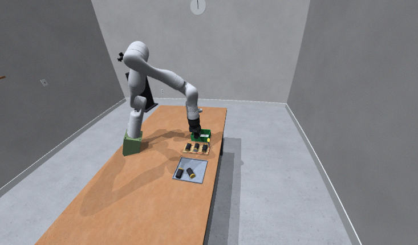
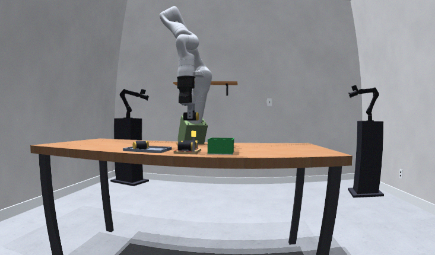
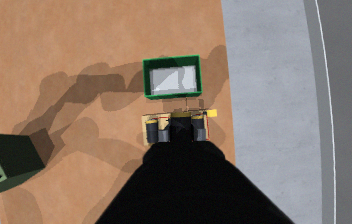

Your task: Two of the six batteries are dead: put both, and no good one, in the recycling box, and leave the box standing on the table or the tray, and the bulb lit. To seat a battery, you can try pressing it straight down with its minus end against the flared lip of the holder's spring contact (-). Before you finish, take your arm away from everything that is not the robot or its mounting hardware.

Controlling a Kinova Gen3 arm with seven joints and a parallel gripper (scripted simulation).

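The green recycling box is 14 cm below my hand, 12 cm to the left of it and 4 cm behind it. The rest, counted from my hand: grey tray (20 cm to the right, 15 cm below, 3 cm ahead).
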